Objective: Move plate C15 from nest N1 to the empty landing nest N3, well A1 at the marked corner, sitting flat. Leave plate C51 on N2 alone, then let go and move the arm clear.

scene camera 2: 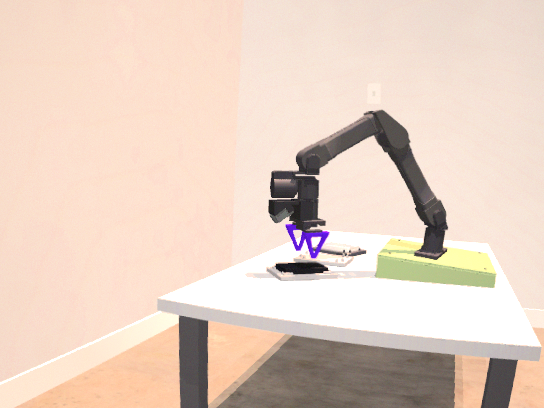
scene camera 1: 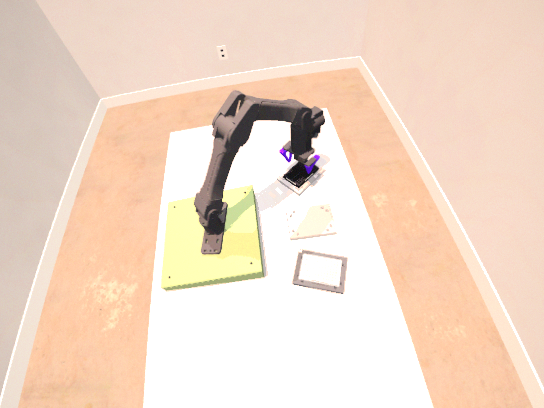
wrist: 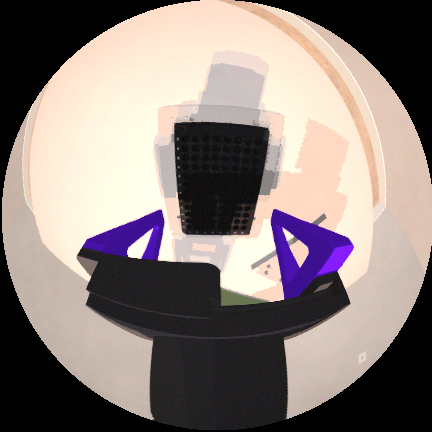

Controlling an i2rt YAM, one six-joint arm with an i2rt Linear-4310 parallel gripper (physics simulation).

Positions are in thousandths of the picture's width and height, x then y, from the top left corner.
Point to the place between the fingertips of my gripper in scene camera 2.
562, 624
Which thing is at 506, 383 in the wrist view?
A black perforated plate.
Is my gripper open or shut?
Open.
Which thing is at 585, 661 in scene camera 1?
A pale tray.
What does my gripper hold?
Nothing.
